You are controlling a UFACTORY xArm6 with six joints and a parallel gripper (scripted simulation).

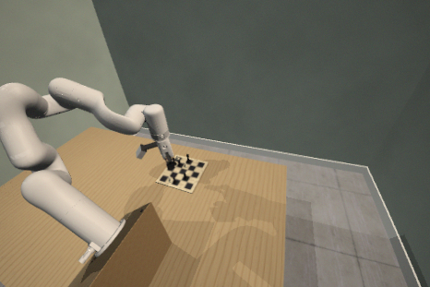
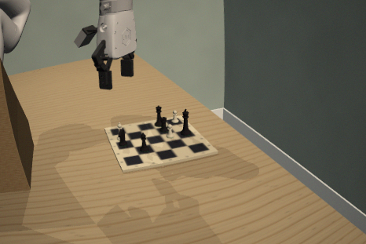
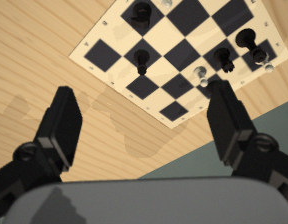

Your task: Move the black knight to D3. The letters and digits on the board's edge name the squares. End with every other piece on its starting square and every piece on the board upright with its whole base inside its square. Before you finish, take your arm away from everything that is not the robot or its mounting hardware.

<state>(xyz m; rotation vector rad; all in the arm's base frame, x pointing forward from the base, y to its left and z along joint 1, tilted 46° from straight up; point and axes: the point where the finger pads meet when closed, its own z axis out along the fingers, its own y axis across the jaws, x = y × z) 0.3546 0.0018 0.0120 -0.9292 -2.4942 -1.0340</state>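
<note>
Now: hand 14 cm above the white piece and 3 cm to the right of it. From my hand the other things lie so: black pawn: 14 cm below, 4 cm to the right, 4 cm ahead; then chessboard: 16 cm below, 8 cm ahead.
</note>
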